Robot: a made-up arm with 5 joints.
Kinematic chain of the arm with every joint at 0, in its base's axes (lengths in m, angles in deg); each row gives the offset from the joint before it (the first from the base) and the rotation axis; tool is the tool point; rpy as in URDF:
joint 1: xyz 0 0 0.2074 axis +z
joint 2: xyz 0 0 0 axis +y
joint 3: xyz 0.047 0 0.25 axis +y
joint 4: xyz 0.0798 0 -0.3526 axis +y
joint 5: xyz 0.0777 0 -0.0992 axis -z
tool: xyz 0 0 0 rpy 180 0 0
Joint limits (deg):
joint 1: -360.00..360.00
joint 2: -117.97..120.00
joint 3: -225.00..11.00
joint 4: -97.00..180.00
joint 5: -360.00..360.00
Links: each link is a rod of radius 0.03 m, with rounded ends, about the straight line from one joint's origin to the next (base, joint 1, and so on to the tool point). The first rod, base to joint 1, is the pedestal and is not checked.
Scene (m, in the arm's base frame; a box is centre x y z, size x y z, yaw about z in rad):
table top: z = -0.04
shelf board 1: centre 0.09 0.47 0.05 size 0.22 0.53 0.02 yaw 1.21
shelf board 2: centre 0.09 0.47 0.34 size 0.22 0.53 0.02 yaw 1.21
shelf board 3: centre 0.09 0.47 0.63 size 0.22 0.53 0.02 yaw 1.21
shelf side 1: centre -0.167 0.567 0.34 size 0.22 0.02 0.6 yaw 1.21
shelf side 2: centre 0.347 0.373 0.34 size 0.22 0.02 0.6 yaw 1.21
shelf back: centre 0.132 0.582 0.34 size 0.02 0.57 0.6 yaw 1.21
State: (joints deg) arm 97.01 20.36 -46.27 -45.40 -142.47
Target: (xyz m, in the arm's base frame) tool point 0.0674 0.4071 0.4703
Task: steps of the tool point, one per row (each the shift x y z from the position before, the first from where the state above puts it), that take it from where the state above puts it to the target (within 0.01 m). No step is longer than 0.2 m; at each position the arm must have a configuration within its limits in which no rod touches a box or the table.
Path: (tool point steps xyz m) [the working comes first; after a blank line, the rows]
Joints at the target: 260.60 -104.43 -72.23 -92.94 -142.47
Straight joint move there: touches shelf board 2, shelf side 1.

1: -0.0355 -0.0707 0.0011
2: -0.0199 -0.0762 -0.0012
3: -0.1008 -0.0590 0.1111
4: -0.0442 -0.1074 0.1053
5: 0.0302 -0.1104 0.0885
6: 0.0908 -0.0668 0.0625
7: 0.1117 0.0050 0.0303
8: 0.0838 0.0751 -0.0046
9: 0.0188 0.1137 -0.0389
10: -0.0571 0.1053 -0.0688
11: 0.0211 0.0657 0.0067
12: 0.0266 0.0606 -0.0067

